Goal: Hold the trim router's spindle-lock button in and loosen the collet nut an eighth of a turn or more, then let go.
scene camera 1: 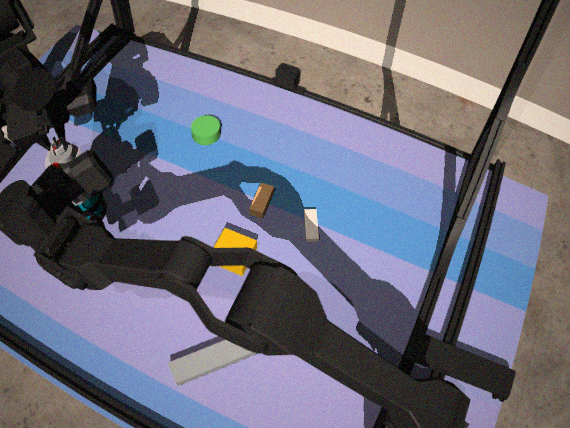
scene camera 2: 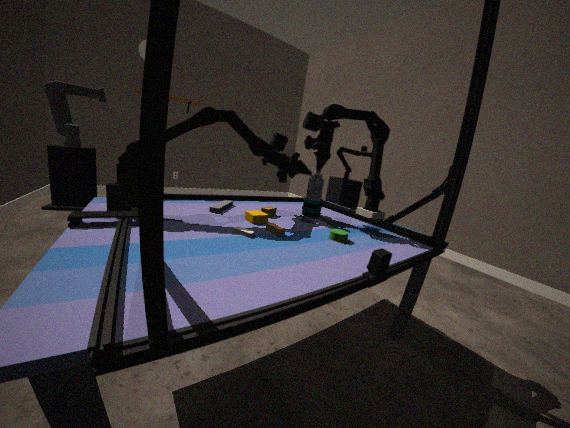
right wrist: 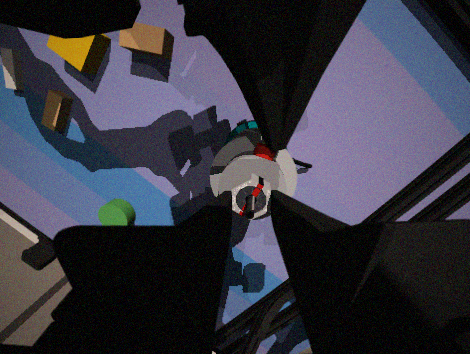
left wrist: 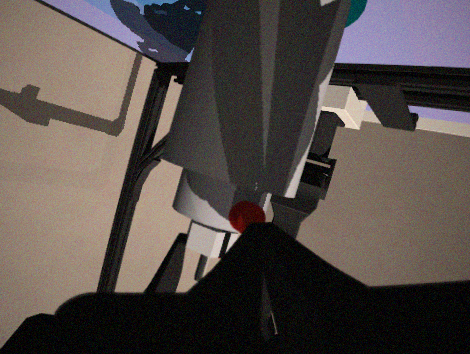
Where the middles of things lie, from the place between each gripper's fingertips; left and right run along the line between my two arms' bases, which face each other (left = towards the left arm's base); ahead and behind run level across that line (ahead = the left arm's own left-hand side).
Right now the collet nut (left wrist: 212, 243) is 3 cm behind my left hand, 1 cm to the right of it and 1 cm above it. From my left hand the other things lie so: grey bar (scene camera 1: 187, 368) (36 cm to the left, 17 cm below, 1 cm ahead); green disc (scene camera 1: 205, 129) (31 cm behind, 16 cm below, 3 cm to the left); red spindle-lock button (left wrist: 243, 213) (1 cm behind).
Right now my right hand is right at the collet nut. The rest, counted from my right hand: grey bar 40 mm ahead, 370 mm to the left, 180 mm below; green disc 280 mm behind, 50 mm to the left, 180 mm below; red spindle-lock button 20 mm ahead, 10 mm to the left, 20 mm below.
